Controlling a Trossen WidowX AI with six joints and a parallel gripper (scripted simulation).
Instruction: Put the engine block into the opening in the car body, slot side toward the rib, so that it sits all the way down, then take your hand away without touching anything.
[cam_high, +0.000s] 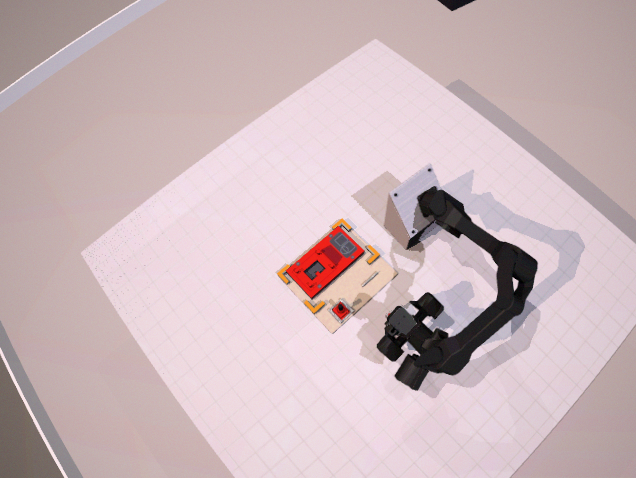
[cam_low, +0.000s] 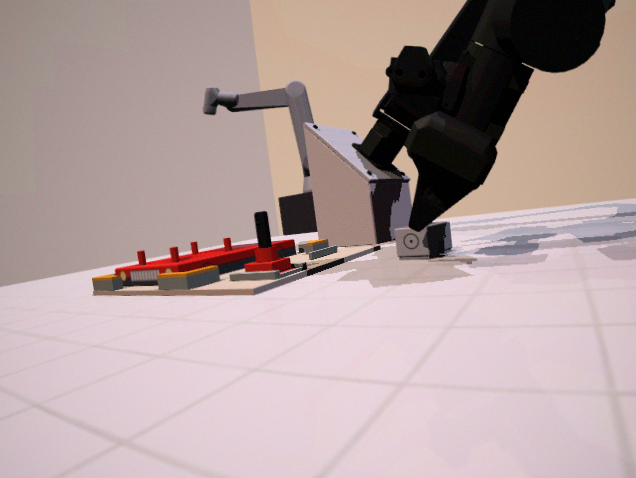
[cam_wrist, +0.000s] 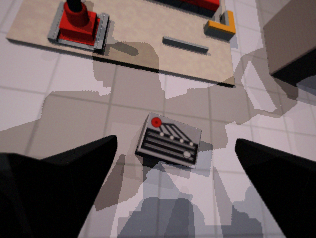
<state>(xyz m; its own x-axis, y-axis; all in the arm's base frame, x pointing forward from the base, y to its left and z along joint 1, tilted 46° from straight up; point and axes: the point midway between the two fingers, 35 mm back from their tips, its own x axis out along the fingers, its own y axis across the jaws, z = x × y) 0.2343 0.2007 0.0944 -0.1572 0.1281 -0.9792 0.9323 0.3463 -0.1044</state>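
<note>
Now: the engine block 30 mm below my gripper tip.
</note>
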